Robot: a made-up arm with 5 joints. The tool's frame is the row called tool.
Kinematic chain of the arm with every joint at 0, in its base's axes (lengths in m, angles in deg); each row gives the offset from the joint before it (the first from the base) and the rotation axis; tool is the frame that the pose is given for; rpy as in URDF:
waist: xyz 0.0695 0 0.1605 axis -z
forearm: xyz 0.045 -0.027 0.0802 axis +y
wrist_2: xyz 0.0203 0 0.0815 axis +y
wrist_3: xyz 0.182 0 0.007 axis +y
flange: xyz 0.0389 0.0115 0 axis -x
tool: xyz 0 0 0 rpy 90 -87.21 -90
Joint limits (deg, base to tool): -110..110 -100..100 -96.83..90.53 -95..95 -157.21..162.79
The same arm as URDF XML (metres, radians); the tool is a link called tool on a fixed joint. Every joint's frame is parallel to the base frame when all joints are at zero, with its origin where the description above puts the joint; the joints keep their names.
<robot name="arm">
  <link name="base_link"/>
  <link name="link1"/>
  <link name="link2"/>
  <link name="link3"/>
  <link name="link4"/>
  <link name="link5"/>
  <link name="tool"/>
  <joint name="waist" type="revolute">
    <parent link="base_link"/>
    <child link="link1"/>
    <origin xyz="0.0695 0.0000 0.1605"/>
    <axis xyz="0 0 -1"/>
    <limit lower="-1.9199" upper="1.9199"/>
  </joint>
  <joint name="forearm" type="revolute">
    <parent link="link1"/>
    <child link="link2"/>
    <origin xyz="0.0450 -0.0270 0.0802"/>
    <axis xyz="0 1 0"/>
    <limit lower="-1.7453" upper="1.7453"/>
  </joint>
  <joint name="wrist_2" type="revolute">
    <parent link="link2"/>
    <child link="link3"/>
    <origin xyz="0.0203 0.0000 0.0815"/>
    <axis xyz="0 1 0"/>
    <limit lower="-1.6900" upper="1.5800"/>
  </joint>
  <joint name="wrist_3" type="revolute">
    <parent link="link3"/>
    <child link="link4"/>
    <origin xyz="0.1820 0.0000 0.0070"/>
    <axis xyz="0 1 0"/>
    <limit lower="-1.6581" upper="1.6581"/>
  </joint>
  <joint name="flange" type="revolute">
    <parent link="link4"/>
    <child link="link5"/>
    <origin xyz="0.0389 0.0115 0.0000"/>
    <axis xyz="-1 0 0"/>
    <limit lower="-2.7438" upper="2.8412"/>
  </joint>
  <joint name="tool_joint" type="fixed">
    <parent link="link5"/>
    <child link="tool"/>
    <origin xyz="0.0000 0.0000 0.0000" rpy="1.5708 -1.5221 -1.5708"/>
  </joint>
</robot>

